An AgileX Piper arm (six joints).
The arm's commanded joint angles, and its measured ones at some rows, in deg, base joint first. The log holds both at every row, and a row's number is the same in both.
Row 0, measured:
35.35, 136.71, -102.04, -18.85, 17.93, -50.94
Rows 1 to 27, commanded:
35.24, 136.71, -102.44, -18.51, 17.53, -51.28
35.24, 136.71, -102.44, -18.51, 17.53, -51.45
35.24, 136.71, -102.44, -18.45, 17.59, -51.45
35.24, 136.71, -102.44, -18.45, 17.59, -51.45
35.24, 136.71, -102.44, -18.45, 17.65, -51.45
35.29, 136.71, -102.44, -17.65, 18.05, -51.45
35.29, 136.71, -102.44, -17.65, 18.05, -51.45
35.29, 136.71, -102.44, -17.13, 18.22, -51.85
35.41, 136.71, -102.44, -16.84, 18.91, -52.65
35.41, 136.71, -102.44, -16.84, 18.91, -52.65
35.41, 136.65, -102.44, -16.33, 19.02, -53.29
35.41, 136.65, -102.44, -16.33, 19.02, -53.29
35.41, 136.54, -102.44, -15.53, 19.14, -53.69
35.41, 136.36, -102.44, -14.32, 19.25, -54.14
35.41, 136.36, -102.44, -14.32, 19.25, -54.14
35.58, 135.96, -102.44, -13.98, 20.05, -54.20
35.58, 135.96, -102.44, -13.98, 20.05, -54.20
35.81, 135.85, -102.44, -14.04, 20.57, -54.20
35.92, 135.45, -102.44, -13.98, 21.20, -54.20
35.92, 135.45, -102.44, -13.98, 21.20, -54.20
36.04, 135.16, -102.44, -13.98, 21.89, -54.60
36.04, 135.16, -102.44, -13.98, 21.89, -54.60
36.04, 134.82, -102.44, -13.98, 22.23, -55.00
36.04, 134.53, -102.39, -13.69, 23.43, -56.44
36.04, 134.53, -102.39, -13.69, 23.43, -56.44
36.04, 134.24, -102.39, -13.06, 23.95, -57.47
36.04, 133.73, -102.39, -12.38, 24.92, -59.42
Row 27, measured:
36.44, 134.82, -102.50, -13.75, 21.37, -57.18
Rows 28 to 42, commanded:
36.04, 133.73, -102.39, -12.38, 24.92, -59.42
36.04, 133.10, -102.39, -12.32, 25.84, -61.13
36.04, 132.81, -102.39, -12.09, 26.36, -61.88
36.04, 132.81, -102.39, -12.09, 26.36, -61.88
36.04, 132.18, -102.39, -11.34, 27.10, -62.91
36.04, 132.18, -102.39, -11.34, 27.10, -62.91
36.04, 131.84, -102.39, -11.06, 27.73, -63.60
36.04, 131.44, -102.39, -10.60, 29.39, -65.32
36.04, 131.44, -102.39, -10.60, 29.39, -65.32
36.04, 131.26, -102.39, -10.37, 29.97, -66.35
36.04, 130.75, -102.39, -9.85, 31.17, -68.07
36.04, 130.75, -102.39, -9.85, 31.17, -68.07
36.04, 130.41, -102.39, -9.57, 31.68, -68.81
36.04, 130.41, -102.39, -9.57, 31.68, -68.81
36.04, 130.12, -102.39, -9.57, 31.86, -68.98
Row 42, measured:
36.44, 131.49, -102.50, -9.97, 29.85, -67.44
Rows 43 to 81, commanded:
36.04, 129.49, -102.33, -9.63, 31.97, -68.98
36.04, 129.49, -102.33, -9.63, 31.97, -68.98
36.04, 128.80, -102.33, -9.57, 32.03, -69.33
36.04, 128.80, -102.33, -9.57, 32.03, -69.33
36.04, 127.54, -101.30, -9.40, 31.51, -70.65
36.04, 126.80, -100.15, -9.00, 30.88, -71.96
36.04, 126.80, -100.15, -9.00, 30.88, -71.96
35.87, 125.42, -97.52, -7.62, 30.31, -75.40
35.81, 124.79, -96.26, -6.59, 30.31, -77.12
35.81, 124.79, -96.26, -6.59, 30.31, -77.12
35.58, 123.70, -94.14, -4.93, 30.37, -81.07
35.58, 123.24, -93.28, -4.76, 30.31, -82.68
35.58, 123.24, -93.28, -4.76, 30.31, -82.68
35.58, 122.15, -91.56, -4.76, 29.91, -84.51
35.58, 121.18, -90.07, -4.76, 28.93, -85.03
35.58, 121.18, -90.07, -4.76, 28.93, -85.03
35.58, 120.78, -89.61, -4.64, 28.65, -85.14
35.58, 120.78, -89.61, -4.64, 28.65, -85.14
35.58, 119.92, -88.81, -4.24, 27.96, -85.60
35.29, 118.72, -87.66, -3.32, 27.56, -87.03
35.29, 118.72, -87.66, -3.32, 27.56, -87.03
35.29, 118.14, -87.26, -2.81, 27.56, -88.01
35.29, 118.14, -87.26, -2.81, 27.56, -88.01
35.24, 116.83, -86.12, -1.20, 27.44, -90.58
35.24, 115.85, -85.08, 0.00, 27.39, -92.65
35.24, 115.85, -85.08, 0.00, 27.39, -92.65
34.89, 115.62, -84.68, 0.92, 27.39, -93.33
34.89, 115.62, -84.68, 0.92, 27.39, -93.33
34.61, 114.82, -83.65, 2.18, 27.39, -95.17
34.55, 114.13, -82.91, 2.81, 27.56, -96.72
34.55, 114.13, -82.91, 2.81, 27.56, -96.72
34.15, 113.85, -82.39, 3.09, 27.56, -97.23
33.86, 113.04, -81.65, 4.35, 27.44, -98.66
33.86, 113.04, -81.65, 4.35, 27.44, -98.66
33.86, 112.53, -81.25, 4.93, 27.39, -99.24
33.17, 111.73, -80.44, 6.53, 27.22, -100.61
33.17, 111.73, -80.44, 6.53, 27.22, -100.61
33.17, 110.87, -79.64, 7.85, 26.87, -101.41
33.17, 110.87, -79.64, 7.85, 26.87, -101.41
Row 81, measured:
34.15, 113.45, -80.16, 5.84, 29.74, -100.04
